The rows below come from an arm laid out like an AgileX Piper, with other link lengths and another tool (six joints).
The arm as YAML. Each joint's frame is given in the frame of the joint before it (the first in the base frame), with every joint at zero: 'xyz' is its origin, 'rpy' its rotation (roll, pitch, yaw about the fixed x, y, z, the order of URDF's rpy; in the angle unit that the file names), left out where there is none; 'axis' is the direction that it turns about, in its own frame. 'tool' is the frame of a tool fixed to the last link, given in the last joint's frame.
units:
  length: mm
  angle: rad
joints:
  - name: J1
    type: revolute
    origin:
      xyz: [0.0, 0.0, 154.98]
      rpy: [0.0, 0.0, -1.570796]
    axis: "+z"
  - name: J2
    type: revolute
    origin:
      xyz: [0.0, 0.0, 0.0]
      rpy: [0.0, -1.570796, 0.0]
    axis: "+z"
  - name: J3
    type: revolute
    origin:
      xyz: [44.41, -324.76, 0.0]
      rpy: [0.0, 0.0, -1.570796]
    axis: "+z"
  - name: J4
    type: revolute
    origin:
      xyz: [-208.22, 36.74, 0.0]
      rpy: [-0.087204, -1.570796, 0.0]
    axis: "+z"
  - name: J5
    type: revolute
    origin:
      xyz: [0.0, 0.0, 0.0]
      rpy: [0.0, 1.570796, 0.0]
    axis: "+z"
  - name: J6
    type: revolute
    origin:
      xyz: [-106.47, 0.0, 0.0]
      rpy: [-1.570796, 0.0, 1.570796]
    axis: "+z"
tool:
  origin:
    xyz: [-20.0, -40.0, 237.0]
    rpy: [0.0, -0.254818, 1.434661]
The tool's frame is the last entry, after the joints.
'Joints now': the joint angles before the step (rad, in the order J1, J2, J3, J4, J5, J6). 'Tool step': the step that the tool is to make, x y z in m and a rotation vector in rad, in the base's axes. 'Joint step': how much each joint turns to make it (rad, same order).
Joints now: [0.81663 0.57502 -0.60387 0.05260 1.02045 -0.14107]
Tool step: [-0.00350 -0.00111 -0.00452 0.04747 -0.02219 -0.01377]
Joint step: [0.00005 -0.08136 0.05440 0.00525 -0.02367 0.01717]
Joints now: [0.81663 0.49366 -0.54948 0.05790 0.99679 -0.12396]
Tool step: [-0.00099 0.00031 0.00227 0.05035 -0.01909 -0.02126]
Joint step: [0.00003 -0.06837 0.02421 0.00113 -0.00702 0.02866]
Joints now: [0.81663 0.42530 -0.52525 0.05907 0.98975 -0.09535]
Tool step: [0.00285 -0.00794 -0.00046 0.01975 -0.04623 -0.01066]
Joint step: [-0.00084 -0.07630 0.01791 -0.02556 0.01207 0.00694]
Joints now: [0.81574 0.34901 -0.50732 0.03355 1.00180 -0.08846]
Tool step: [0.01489 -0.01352 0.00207 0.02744 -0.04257 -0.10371]
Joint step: [-0.07509 -0.07521 0.01018 -0.03349 0.01505 0.02948]
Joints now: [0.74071 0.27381 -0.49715 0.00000 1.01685 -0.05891]
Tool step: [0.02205 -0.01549 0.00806 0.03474 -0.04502 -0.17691]
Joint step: [-0.17089 -0.05677 0.00003 -0.00547 -0.00003 0.00677]
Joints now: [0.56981 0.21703 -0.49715 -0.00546 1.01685 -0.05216]
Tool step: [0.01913 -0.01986 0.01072 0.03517 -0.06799 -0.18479]
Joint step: [-0.18484 -0.07716 0.00073 -0.00004 -0.00001 0.00004]
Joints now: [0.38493 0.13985 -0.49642 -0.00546 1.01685 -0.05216]
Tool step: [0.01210 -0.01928 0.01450 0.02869 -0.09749 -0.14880]
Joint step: [-0.14757 -0.10150 0.00003 -0.00287 -0.00003 -0.00001]
